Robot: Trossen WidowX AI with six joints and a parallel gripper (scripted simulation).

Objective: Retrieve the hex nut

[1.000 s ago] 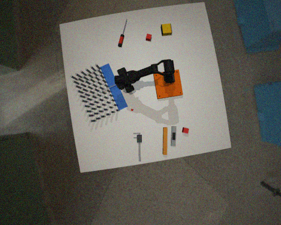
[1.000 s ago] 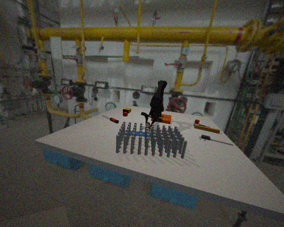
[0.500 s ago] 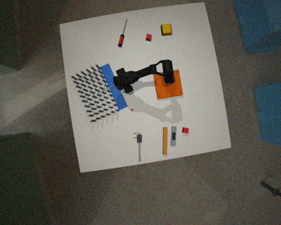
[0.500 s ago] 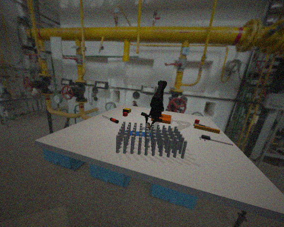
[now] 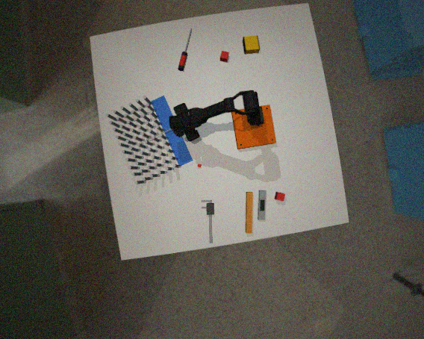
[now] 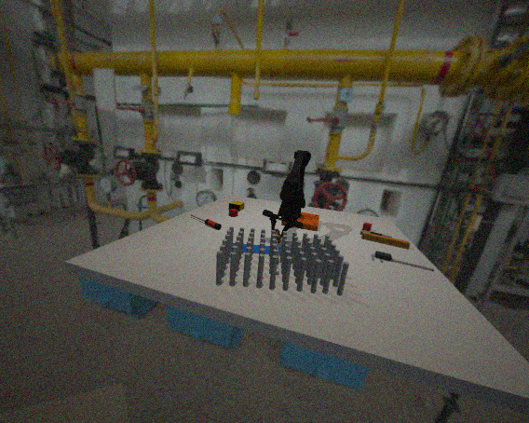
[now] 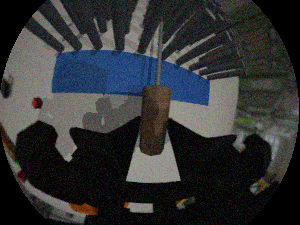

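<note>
Right now my gripper tip is 7 cm short of the blue taped strip, 2 cm to the right of it and 4 cm above it. From my gripper tip the other things lie so: tiny red piece: 5 cm behind, 23 cm to the left, 3 cm below; yellow block: 43 cm behind, 39 cm to the right, 1 cm below; brown-handled tool: 10 cm ahead, 3 cm to the left.
</note>
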